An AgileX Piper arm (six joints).
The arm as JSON. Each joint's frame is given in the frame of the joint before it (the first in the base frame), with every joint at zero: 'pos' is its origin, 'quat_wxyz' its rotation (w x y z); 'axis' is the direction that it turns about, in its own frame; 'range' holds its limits. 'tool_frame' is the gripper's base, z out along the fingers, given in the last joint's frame.
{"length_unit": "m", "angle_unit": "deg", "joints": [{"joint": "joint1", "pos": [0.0, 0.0, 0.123], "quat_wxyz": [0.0, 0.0, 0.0, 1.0], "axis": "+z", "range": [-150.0, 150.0]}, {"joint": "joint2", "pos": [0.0, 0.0, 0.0], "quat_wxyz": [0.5, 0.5, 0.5, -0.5], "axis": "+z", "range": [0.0, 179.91]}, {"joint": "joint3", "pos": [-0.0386, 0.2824, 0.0], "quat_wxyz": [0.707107, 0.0, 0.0, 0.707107], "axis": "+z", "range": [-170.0, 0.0]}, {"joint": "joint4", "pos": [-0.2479, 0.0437, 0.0], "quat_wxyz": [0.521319, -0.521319, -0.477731, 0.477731], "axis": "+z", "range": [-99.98, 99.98]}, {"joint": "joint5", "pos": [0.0, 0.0, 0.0], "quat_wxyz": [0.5, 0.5, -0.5, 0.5], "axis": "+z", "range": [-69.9, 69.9]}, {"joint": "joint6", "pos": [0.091, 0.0, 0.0], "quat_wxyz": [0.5, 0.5, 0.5, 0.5], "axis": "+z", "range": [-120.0, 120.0]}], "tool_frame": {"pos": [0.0, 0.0, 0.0], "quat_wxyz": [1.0, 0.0, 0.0, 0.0]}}
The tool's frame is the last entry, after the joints.
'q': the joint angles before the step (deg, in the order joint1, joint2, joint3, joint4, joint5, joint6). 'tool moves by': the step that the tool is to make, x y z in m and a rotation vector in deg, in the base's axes. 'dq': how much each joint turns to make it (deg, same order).
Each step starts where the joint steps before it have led.
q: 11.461, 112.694, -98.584, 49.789, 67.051, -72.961
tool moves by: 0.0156, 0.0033, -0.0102, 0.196, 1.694, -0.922
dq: 0.001, 3.944, -4.052, -0.109, 0.486, 2.011
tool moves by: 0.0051, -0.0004, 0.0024, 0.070, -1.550, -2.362
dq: -0.001, 0.140, -0.668, -0.216, -2.456, 0.842
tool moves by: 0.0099, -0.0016, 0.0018, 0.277, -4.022, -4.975
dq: 0.002, 0.013, -0.008, 0.104, -6.401, 0.229
